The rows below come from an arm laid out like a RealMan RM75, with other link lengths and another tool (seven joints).
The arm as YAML. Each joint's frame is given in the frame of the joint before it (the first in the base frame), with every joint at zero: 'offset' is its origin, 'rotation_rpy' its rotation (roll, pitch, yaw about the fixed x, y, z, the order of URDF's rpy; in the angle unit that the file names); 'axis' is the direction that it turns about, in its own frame. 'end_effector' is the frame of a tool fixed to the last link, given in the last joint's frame.
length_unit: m
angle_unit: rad
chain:
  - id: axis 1
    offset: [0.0, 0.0, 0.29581]
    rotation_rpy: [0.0, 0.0, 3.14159]
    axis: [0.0, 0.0, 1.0]
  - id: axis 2
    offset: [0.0, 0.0, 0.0]
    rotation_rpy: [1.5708, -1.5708, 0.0]
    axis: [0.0, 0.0, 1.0]
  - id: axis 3
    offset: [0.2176, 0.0, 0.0]
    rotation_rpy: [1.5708, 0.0, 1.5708]
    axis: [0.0, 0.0, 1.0]
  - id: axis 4
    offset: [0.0, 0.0, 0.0]
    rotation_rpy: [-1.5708, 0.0, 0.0]
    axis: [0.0, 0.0, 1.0]
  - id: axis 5
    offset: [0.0, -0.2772, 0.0]
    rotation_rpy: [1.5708, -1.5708, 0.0]
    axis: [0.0, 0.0, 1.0]
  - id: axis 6
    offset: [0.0, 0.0, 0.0]
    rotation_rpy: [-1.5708, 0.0, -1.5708]
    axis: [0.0, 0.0, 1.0]
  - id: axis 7
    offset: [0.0, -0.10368, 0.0]
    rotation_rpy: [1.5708, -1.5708, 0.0]
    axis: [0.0, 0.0, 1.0]
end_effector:
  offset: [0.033, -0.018, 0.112]
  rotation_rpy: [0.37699, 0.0, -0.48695]
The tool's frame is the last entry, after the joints.
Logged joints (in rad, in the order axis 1, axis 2, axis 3, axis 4, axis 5, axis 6, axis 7), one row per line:
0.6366, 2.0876, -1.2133, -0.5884, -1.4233, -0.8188, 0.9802
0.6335, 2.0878, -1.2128, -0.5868, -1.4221, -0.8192, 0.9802
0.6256, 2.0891, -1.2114, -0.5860, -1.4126, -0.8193, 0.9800
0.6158, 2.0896, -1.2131, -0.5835, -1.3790, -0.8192, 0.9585
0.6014, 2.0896, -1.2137, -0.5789, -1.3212, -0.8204, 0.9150
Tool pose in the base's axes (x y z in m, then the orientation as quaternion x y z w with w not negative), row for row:
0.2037, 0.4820, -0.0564, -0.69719, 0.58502, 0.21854, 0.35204
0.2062, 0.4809, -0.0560, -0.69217, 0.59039, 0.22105, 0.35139
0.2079, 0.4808, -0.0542, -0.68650, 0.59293, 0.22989, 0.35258
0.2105, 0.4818, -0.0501, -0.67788, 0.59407, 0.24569, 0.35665
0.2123, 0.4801, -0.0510, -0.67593, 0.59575, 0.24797, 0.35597
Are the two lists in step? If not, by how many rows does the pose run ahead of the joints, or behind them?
The pose runs 1 row ahead of the joints: the pose in row i belongs to the joints in row i + 1.
